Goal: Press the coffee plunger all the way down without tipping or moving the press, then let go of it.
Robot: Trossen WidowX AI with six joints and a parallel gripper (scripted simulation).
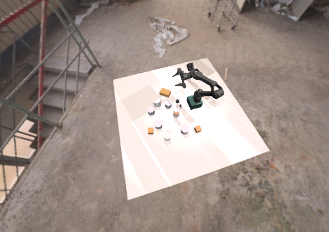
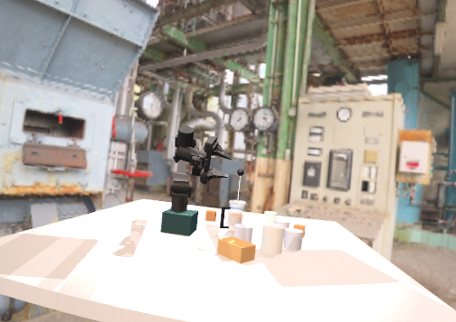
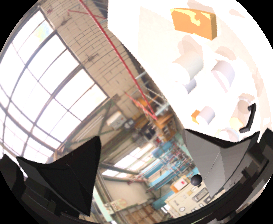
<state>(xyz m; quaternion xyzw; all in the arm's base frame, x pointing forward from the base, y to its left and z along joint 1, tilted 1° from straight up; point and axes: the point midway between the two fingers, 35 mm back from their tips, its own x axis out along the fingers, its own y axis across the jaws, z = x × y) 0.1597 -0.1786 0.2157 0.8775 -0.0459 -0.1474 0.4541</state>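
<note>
The coffee press is 50 mm ahead of my gripper tip, 190 mm to the left of it and 160 mm below it.
</note>
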